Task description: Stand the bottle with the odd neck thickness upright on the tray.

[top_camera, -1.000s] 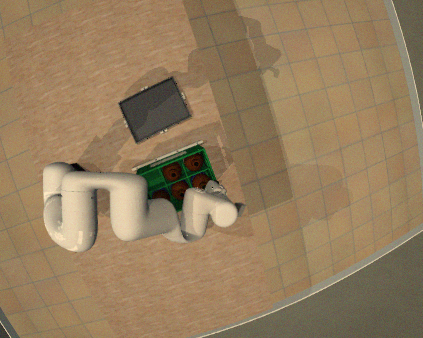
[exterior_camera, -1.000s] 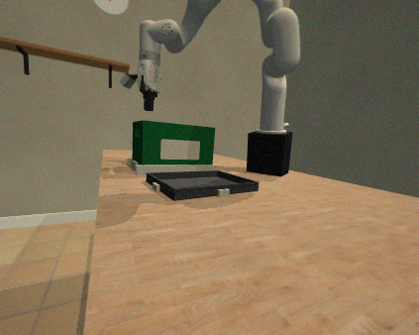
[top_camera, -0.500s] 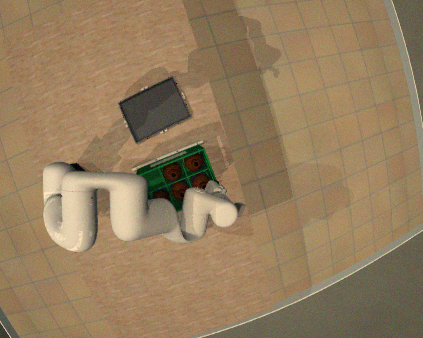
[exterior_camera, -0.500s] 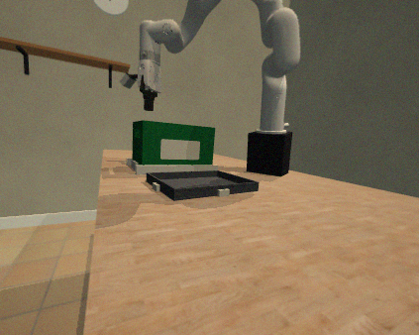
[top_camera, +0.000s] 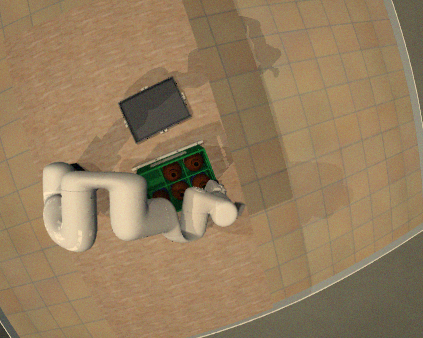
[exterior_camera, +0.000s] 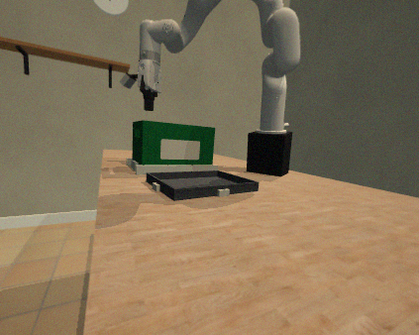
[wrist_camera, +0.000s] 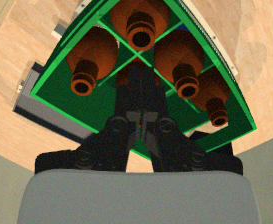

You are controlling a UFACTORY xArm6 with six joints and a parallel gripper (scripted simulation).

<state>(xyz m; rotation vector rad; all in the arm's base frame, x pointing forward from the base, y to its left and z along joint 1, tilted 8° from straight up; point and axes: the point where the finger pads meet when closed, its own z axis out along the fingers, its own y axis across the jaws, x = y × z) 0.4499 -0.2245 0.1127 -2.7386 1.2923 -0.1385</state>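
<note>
The brown bottle lies 80 mm behind my hand, 90 mm to the left of it and 150 mm below it. Round my hand: tray (40 mm behind, 340 mm to the left, 230 mm below); green crate (80 mm behind, 50 mm to the left, 160 mm below).
</note>
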